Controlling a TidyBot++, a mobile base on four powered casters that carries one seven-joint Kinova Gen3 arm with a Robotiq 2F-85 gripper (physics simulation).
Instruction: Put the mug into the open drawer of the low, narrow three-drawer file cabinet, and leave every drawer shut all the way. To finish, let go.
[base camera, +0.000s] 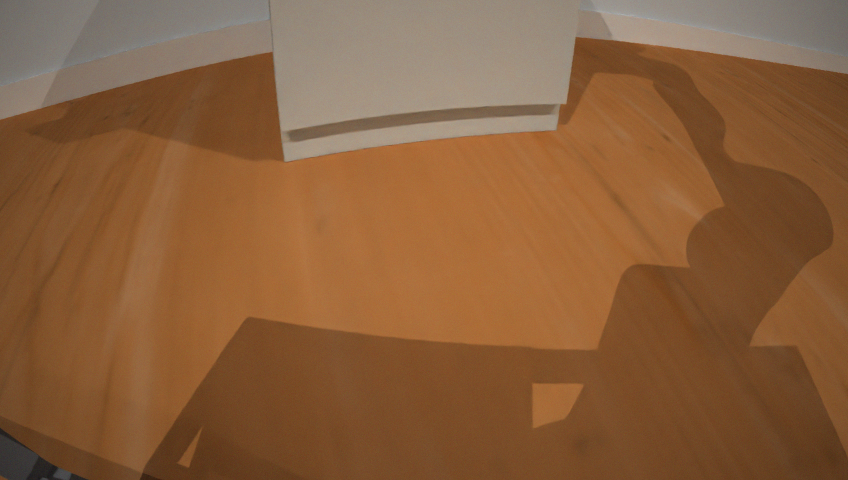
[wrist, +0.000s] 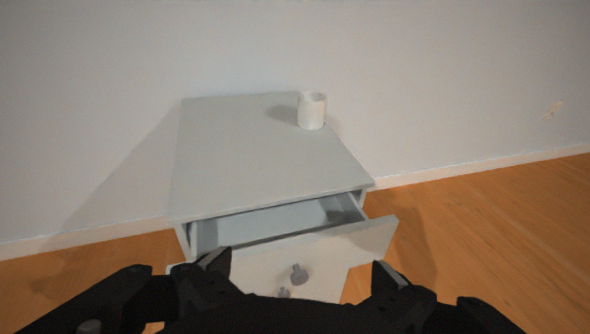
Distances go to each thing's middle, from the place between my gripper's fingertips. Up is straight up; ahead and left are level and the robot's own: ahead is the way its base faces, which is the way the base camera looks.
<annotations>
The white mug (wrist: 311, 105) lies 61 cm ahead of my hand and 16 cm below it.
</annotations>
